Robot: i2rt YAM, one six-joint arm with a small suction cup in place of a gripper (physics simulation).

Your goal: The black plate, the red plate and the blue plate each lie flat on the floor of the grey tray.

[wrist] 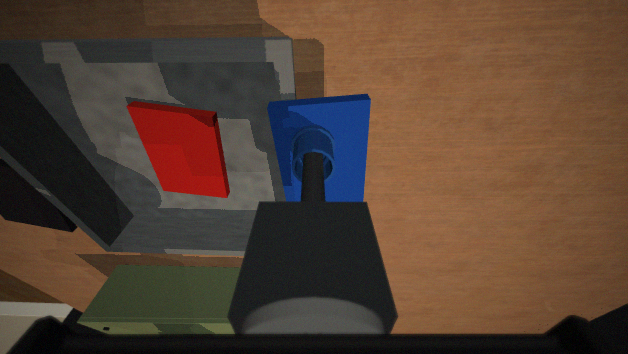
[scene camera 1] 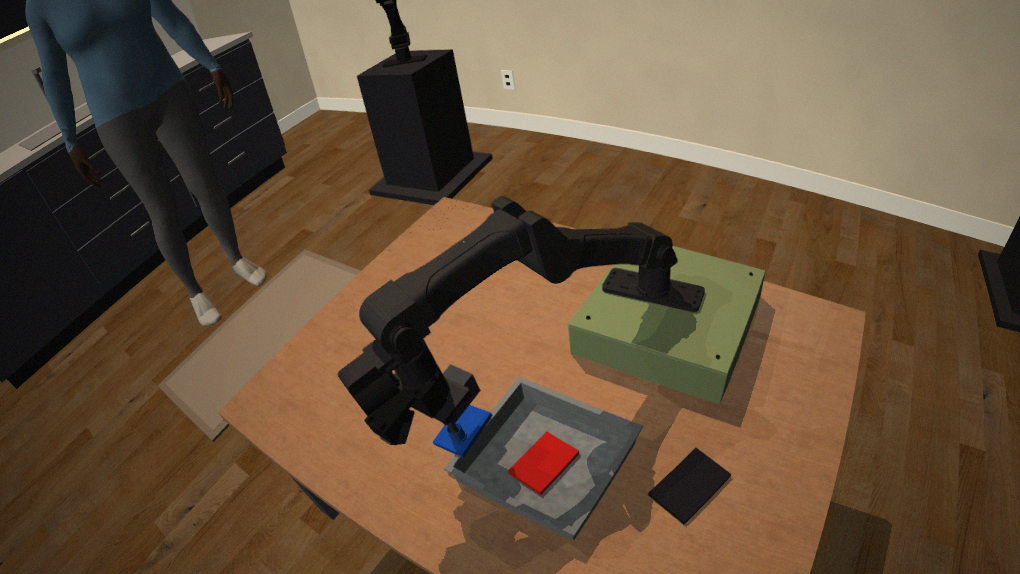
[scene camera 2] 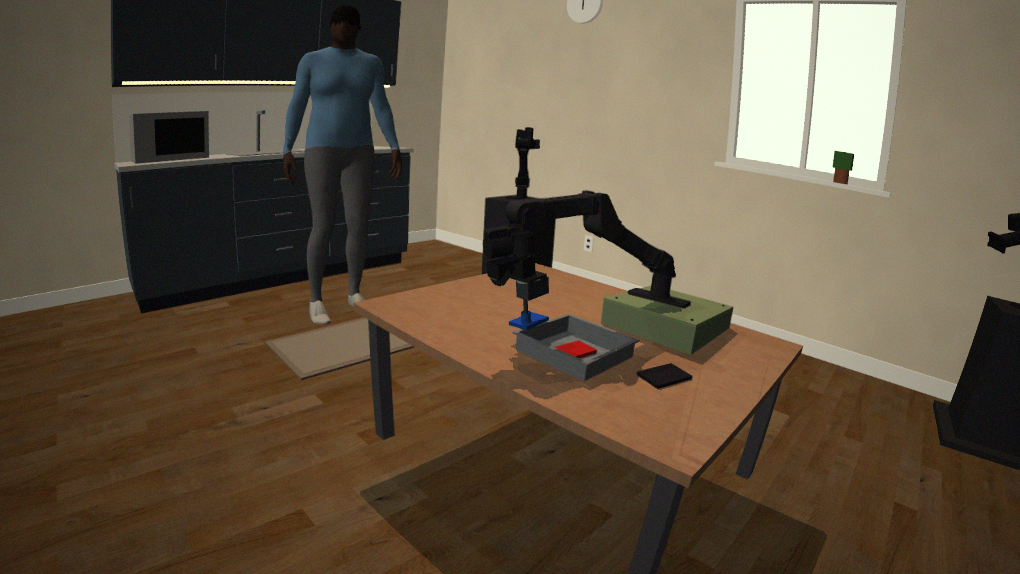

Scene:
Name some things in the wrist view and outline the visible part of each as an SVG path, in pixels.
My suction cup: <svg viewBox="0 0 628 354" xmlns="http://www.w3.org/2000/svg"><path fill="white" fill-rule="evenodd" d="M617 353L587 319L575 315L567 316L544 334L390 334L398 314L367 202L325 201L324 182L328 181L335 171L334 137L328 130L312 125L297 131L292 138L291 144L293 154L292 171L294 176L302 182L301 202L259 202L227 316L235 334L77 334L55 317L46 316L37 319L6 354Z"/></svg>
A blue plate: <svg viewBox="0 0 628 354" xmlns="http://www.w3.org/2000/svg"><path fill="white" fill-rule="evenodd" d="M368 94L269 102L267 110L286 202L301 202L302 182L294 176L292 171L292 138L300 129L312 125L328 130L334 137L335 171L334 175L324 182L325 201L363 202L371 99Z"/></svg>

